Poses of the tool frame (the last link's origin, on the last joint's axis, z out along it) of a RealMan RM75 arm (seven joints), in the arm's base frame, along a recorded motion.
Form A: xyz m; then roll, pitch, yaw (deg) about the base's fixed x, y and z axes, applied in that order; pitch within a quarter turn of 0, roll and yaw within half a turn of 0.
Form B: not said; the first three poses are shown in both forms.
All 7 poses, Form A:
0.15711 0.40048 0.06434 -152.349 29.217 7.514
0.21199 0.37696 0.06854 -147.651 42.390 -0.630
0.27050 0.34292 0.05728 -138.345 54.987 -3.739
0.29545 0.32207 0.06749 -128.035 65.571 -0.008
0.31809 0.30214 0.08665 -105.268 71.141 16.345
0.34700 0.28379 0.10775 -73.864 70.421 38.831
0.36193 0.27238 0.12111 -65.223 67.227 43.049
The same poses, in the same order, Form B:
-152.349 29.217 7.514 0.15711 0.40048 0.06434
-147.651 42.390 -0.630 0.21199 0.37696 0.06854
-138.345 54.987 -3.739 0.27050 0.34292 0.05728
-128.035 65.571 -0.008 0.29545 0.32207 0.06749
-105.268 71.141 16.345 0.31809 0.30214 0.08665
-73.864 70.421 38.831 0.34700 0.28379 0.10775
-65.223 67.227 43.049 0.36193 0.27238 0.12111

